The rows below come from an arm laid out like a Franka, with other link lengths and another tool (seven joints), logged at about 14 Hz.
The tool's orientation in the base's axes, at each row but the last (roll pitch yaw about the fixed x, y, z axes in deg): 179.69, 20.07, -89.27; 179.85, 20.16, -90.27; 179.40, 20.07, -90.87; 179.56, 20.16, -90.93; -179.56, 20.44, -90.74; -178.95, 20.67, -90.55; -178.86, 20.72, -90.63; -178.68, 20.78, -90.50; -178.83, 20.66, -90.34; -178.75, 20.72, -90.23; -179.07, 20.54, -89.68; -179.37, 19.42, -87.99
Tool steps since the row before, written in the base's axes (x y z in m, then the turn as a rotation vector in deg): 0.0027, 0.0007, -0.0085, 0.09, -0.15, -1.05; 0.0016, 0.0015, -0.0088, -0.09, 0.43, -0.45; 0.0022, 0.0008, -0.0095, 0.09, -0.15, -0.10; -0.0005, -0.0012, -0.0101, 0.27, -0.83, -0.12; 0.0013, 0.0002, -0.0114, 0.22, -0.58, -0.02; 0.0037, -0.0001, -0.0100, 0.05, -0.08, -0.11; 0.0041, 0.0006, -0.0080, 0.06, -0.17, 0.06; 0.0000, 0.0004, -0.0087, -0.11, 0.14, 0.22; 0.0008, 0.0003, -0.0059, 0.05, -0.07, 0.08; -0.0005, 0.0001, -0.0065, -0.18, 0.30, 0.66; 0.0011, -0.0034, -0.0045, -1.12, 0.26, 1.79; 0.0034, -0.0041, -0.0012, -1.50, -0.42, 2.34
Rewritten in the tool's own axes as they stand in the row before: 0.0023, -0.0028, 0.0082, 0.50, -0.09, 0.93; 0.0016, -0.0016, 0.0088, -0.25, 0.09, 0.57; 0.0025, -0.0023, 0.0092, 0.17, -0.09, 0.04; 0.0046, 0.0004, 0.0091, 0.82, -0.28, -0.17; 0.0038, -0.0012, 0.0108, 0.55, -0.23, -0.18; 0.0036, -0.0035, 0.0094, 0.11, -0.05, 0.08; 0.0022, -0.0039, 0.0078, 0.14, -0.06, -0.11; 0.0027, 0.0002, 0.0083, -0.21, 0.11, -0.16; 0.0018, -0.0007, 0.0056, 0.04, -0.05, -0.10; 0.0022, 0.0006, 0.0061, -0.51, 0.17, -0.52; 0.0048, -0.0010, 0.0030, -0.88, 1.09, -1.60; 0.0044, -0.0033, -0.0002, -0.43, 1.49, -2.35
